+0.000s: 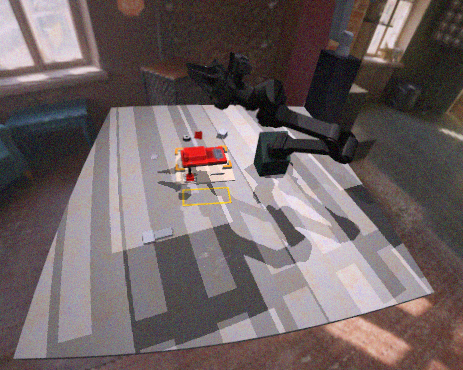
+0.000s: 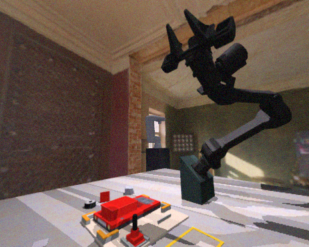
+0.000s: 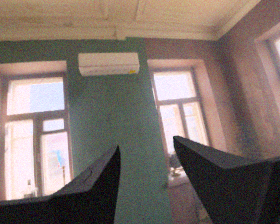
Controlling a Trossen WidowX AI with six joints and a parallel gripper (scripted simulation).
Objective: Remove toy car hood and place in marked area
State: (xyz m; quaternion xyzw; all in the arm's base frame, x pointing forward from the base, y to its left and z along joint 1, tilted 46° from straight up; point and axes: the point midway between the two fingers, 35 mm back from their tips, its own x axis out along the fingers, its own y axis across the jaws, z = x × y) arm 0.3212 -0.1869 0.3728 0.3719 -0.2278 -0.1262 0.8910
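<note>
The hood is 47 cm below my gripper tip, 27 cm to the right of it and 5 cm behind it. Also, from my gripper tip: black wheel 50 cm below, 44 cm to the right, 4 cm behind.
</note>
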